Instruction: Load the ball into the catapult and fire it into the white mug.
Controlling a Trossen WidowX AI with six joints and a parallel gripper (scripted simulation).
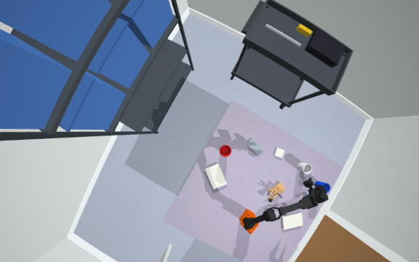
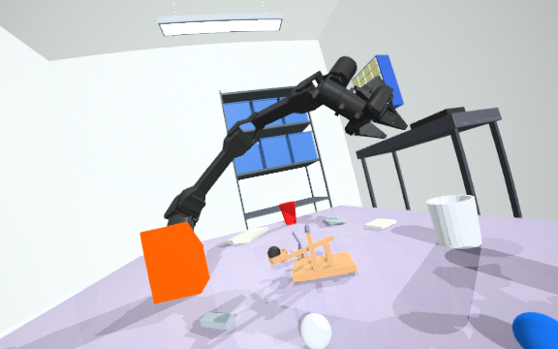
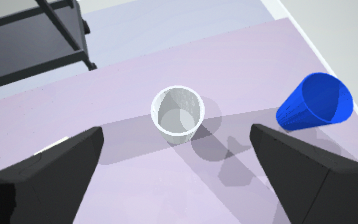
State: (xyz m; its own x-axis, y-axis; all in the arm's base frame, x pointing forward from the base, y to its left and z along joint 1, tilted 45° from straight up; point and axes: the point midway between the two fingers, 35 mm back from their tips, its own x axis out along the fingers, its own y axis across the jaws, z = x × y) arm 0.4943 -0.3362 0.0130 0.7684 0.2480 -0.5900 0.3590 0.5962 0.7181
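My gripper tip is 32 cm past the dark ball, 22 cm above it and 13 cm to the right of it. Also, from my gripper tip: blue cup 27 cm to the right, 25 cm below, 1 cm behind; then white mug 25 cm below, 8 cm ahead, 3 cm to the right; then wooden catapult 25 cm behind, 23 cm below, 12 cm to the left.
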